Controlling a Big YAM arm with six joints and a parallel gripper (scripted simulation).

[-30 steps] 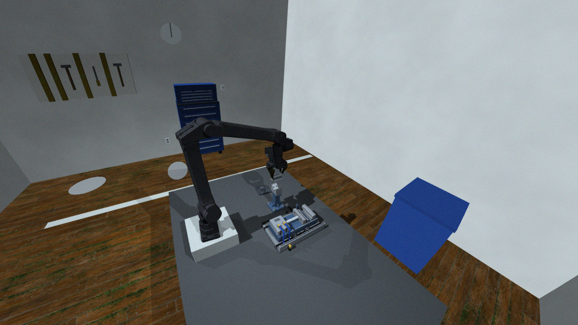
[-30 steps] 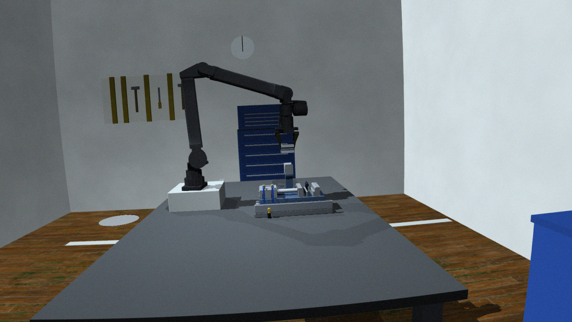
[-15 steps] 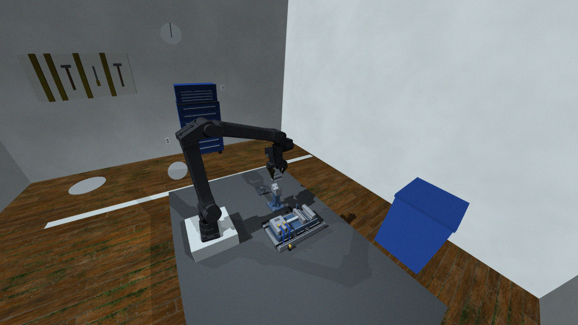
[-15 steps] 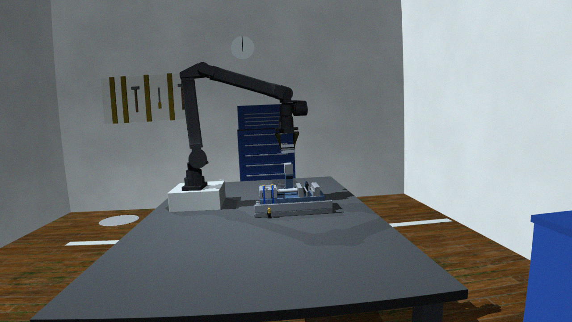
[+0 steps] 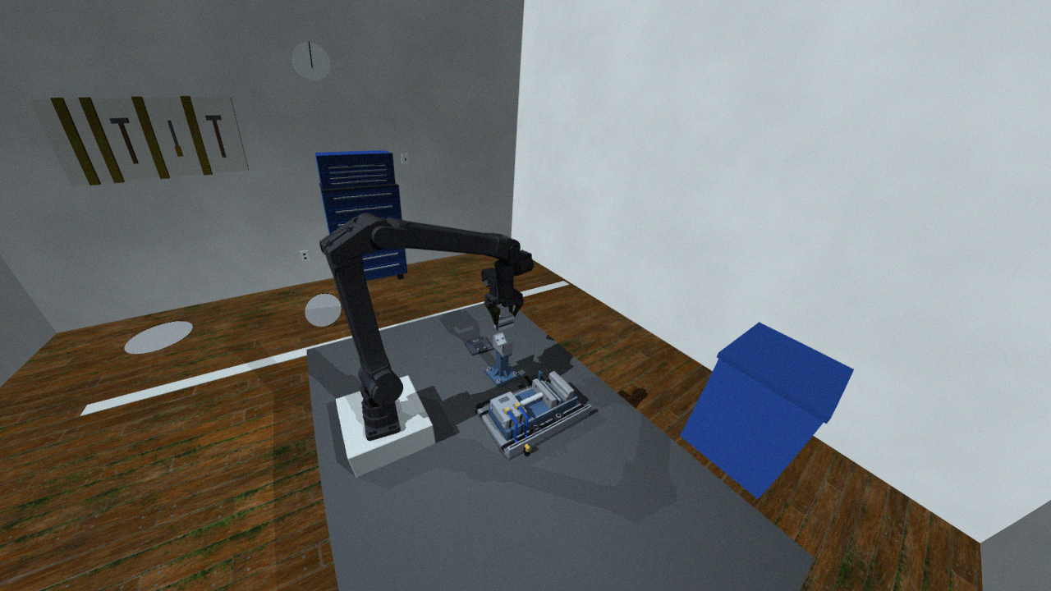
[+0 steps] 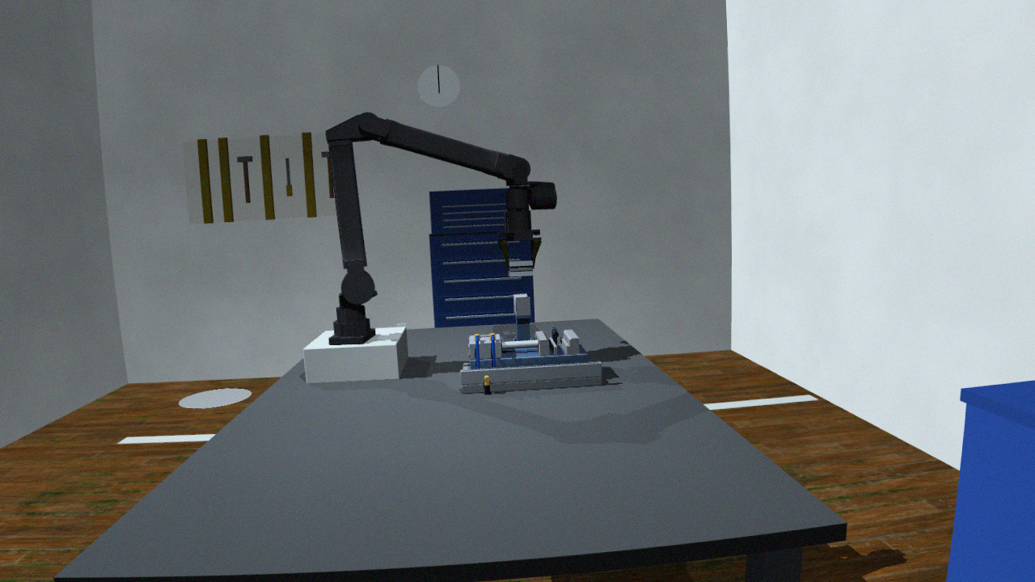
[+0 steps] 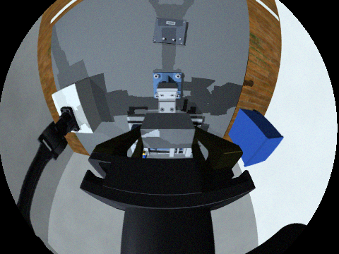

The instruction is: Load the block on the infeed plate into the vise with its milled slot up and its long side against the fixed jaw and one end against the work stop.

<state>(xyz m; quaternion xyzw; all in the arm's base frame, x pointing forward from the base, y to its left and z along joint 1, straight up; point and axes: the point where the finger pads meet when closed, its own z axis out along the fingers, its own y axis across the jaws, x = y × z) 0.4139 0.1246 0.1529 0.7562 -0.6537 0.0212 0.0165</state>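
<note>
Now: hand 1 cm to the left of the part and 1 cm above it. From my hand the other things lie so: air cylinder (8 cm behind, 22 cm to the right, 16 cm below); vise (2 cm ahead, 21 cm to the right, 20 cm below).
</note>
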